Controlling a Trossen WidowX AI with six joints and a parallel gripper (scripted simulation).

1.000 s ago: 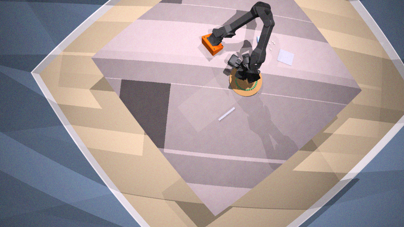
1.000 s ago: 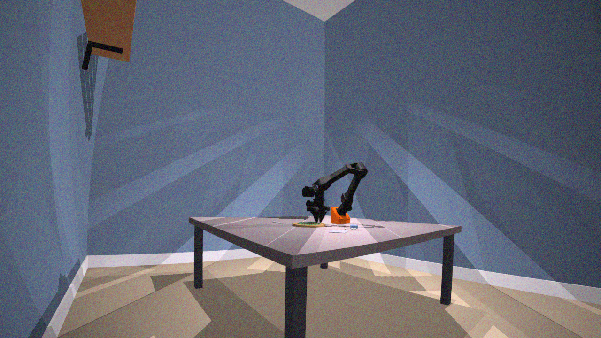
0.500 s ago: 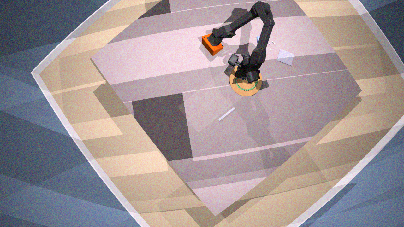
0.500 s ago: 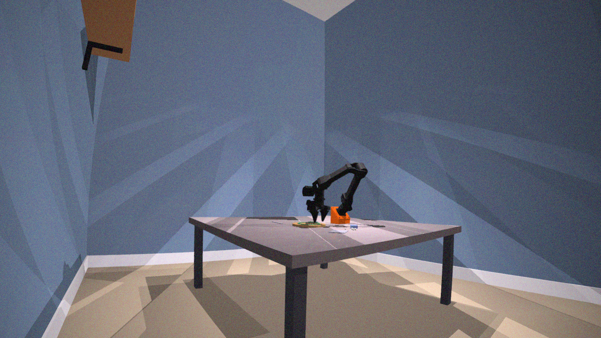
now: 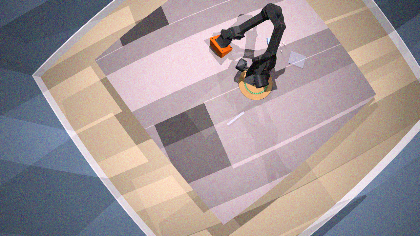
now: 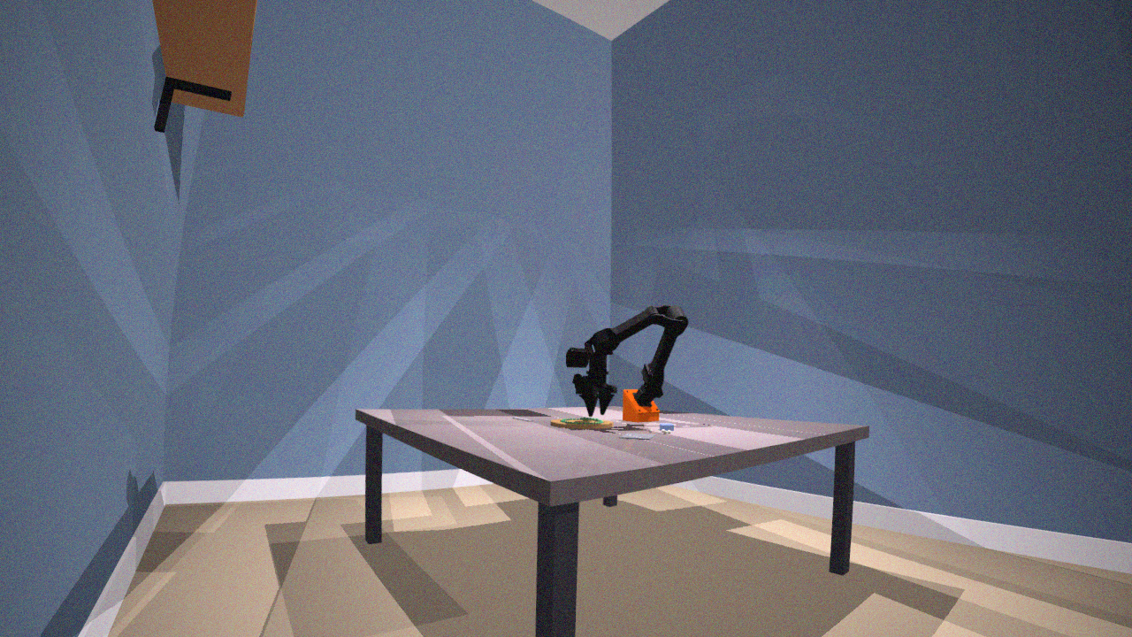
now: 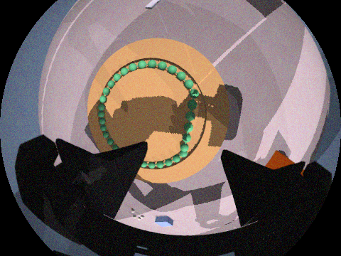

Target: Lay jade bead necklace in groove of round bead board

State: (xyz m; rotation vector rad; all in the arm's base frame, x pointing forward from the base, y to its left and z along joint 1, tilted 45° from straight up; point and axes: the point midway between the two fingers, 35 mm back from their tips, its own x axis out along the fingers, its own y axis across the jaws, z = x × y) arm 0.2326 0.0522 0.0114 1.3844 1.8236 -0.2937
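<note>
The round tan bead board is 60 mm ahead of my gripper tip and 20 mm below it. From my gripper tip the other things lie so: white strip: 160 mm ahead, 210 mm to the right, 30 mm below; then pale square sheet: 80 mm ahead, 300 mm to the left, 30 mm below; then blue cube: 100 mm behind, 220 mm to the left, 20 mm below.
</note>
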